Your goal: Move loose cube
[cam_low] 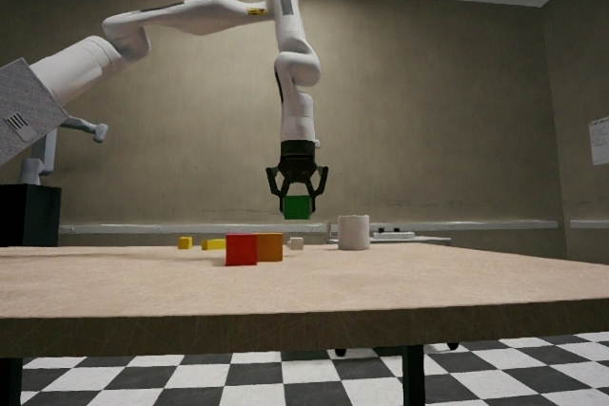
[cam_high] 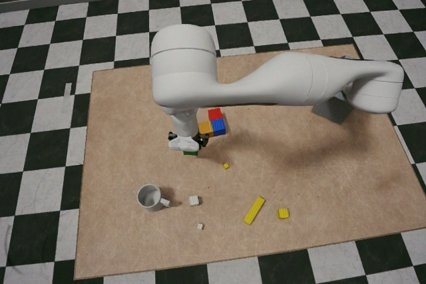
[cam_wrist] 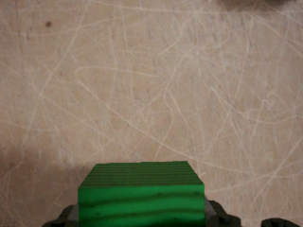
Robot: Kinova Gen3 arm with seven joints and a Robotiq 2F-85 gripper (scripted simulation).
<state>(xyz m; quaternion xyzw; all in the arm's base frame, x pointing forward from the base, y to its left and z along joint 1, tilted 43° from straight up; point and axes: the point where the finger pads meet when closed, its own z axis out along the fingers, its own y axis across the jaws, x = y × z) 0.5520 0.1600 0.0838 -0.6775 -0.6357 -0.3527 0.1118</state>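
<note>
Right now the orange cube is 11 cm to the right of my hand, 8 cm below it and 4 cm behind it. Also, from my hand: green cube: right at my hand; then blue cube: 12 cm to the right, 8 cm below, 8 cm behind; then small yellow block: 13 cm behind, 9 cm below, 3 cm to the left.
</note>
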